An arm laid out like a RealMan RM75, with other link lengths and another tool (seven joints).
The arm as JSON. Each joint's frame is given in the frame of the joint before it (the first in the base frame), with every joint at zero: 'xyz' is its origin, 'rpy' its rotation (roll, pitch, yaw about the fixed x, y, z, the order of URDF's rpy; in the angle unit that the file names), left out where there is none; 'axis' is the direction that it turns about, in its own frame. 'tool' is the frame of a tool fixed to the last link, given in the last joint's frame.
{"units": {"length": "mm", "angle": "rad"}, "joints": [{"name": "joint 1", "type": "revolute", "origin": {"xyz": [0.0, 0.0, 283.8]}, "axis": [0.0, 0.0, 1.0]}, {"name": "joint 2", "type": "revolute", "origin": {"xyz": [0.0, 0.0, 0.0]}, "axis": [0.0, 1.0, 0.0]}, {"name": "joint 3", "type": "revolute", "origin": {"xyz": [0.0, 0.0, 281.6]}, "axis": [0.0, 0.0, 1.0]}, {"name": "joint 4", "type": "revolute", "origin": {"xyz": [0.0, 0.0, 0.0]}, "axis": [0.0, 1.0, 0.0]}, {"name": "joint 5", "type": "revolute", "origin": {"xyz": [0.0, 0.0, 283.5]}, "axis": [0.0, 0.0, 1.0]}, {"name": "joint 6", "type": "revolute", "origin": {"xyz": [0.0, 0.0, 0.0]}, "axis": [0.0, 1.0, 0.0]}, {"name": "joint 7", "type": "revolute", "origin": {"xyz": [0.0, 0.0, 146.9]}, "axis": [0.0, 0.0, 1.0]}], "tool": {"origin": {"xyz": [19.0, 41.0, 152.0], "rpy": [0.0, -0.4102, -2.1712]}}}
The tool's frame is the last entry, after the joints.
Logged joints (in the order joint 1, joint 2, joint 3, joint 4, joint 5, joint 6, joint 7), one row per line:
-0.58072 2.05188 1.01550 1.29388 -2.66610 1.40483 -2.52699
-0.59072 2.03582 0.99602 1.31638 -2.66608 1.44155 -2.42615
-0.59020 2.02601 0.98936 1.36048 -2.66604 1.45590 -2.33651
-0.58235 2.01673 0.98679 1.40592 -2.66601 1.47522 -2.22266
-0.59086 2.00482 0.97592 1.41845 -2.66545 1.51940 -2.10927
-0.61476 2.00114 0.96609 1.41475 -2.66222 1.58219 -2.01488
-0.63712 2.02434 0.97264 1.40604 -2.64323 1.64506 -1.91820
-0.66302 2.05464 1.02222 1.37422 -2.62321 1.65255 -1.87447
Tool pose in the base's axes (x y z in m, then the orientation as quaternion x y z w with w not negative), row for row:
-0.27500 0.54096 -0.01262 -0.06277 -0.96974 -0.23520 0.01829
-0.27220 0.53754 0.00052 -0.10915 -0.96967 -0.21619 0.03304
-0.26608 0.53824 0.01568 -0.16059 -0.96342 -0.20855 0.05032
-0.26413 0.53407 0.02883 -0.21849 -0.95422 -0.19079 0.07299
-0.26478 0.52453 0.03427 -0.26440 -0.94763 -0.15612 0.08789
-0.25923 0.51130 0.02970 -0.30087 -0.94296 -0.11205 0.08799
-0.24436 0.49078 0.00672 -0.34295 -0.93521 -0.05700 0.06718
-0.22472 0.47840 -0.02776 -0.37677 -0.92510 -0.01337 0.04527
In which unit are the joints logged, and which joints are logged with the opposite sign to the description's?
The joints are logged in radians. Opposite sign: joint 2, joint 5.
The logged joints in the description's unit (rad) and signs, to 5 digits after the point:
-0.58072 -2.05188 1.01550 1.29388 2.66610 1.40483 -2.52699
-0.59072 -2.03582 0.99602 1.31638 2.66608 1.44155 -2.42615
-0.59020 -2.02601 0.98936 1.36048 2.66604 1.45590 -2.33651
-0.58235 -2.01673 0.98679 1.40592 2.66601 1.47522 -2.22266
-0.59086 -2.00482 0.97592 1.41845 2.66545 1.51940 -2.10927
-0.61476 -2.00114 0.96609 1.41475 2.66222 1.58219 -2.01488
-0.63712 -2.02434 0.97264 1.40604 2.64323 1.64506 -1.91820
-0.66302 -2.05464 1.02222 1.37422 2.62321 1.65255 -1.87447

